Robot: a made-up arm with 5 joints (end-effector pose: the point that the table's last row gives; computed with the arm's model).
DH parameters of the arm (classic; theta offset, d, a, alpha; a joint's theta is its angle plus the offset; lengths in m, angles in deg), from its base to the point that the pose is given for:
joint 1: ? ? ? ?
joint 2: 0 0.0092 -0.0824 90
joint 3: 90 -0.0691 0.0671 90
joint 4: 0 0.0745 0.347 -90
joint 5: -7.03 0 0.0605 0
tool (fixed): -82.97 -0.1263 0 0
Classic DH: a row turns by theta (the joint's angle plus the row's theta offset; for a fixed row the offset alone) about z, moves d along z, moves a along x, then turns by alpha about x.
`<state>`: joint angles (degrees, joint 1 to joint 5).
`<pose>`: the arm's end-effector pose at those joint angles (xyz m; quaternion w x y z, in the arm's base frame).
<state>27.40 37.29 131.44 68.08 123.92</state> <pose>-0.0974 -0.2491 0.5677 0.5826 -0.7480 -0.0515 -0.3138</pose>
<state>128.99 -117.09 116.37 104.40 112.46</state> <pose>0.1571 -0.1561 -0.0658 0.9179 0.2353 -0.0413 -0.3169</pose>
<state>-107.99 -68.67 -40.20 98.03 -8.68</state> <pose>0.1600 0.3178 0.4248 0.3721 0.0332 -0.9066 -0.1961</pose>
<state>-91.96 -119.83 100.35 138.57 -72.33</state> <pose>0.1718 0.2797 0.1058 0.7488 0.0922 0.1506 -0.6388</pose>
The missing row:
joint 1: 0 0.2282 -0.0529 -90
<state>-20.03 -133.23 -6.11 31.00 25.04</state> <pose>0.0778 0.4819 0.2245 0.3587 -0.1993 -0.8797 0.2405</pose>
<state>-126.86 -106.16 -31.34 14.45 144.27</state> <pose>0.2510 -0.2091 0.4044 0.5500 -0.7538 0.3589 0.0193</pose>
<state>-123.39 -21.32 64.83 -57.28 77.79</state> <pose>0.1295 0.0282 -0.2670 0.7776 -0.2938 0.5480 0.0935</pose>
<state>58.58 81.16 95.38 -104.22 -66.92</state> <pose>-0.3570 -0.2874 0.1195 0.7420 0.1055 -0.1759 0.6383</pose>
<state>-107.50 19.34 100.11 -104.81 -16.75</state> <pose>0.1706 0.0945 -0.1920 0.7114 -0.6765 -0.0734 -0.1760</pose>
